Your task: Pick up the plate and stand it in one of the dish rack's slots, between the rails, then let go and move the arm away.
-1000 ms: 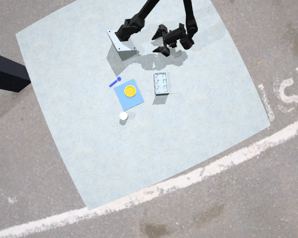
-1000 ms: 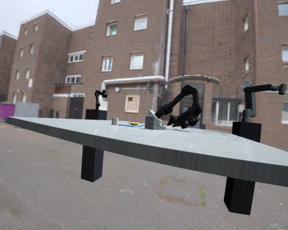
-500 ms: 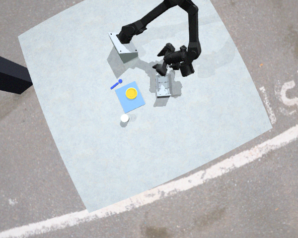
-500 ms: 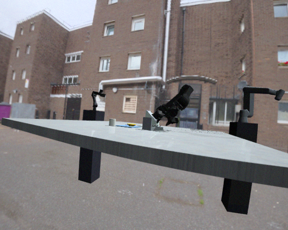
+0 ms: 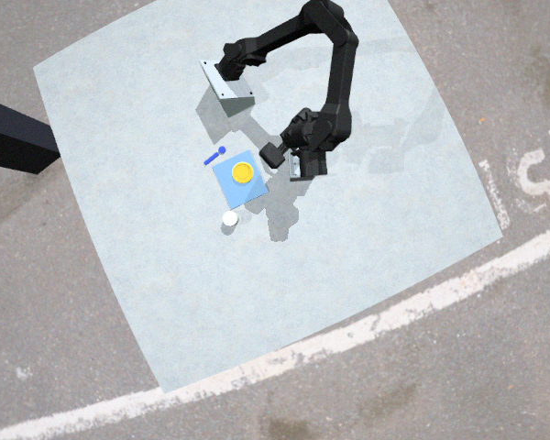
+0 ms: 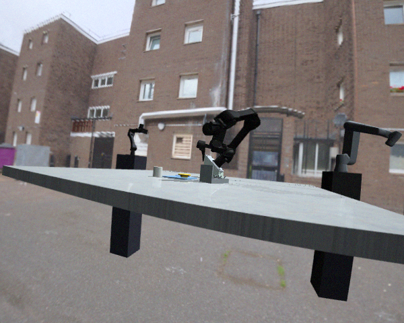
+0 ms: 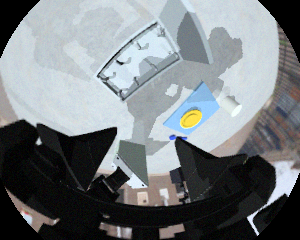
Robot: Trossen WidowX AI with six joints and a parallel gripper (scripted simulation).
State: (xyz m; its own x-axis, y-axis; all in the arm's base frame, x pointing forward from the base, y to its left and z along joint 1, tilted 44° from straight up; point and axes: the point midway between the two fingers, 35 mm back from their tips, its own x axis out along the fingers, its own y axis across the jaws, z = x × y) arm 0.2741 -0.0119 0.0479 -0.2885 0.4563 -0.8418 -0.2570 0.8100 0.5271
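Now: the plate 14 cm to the right of my gripper tip, 7 cm below it and 1 cm ahead of it. Also, from my gripper tip: blue utensil 18 cm to the right, 9 cm below, 9 cm behind; then grey dish rack 7 cm below, 7 cm ahead, 4 cm to the left; then mat 15 cm to the right, 9 cm below, 2 cm ahead.
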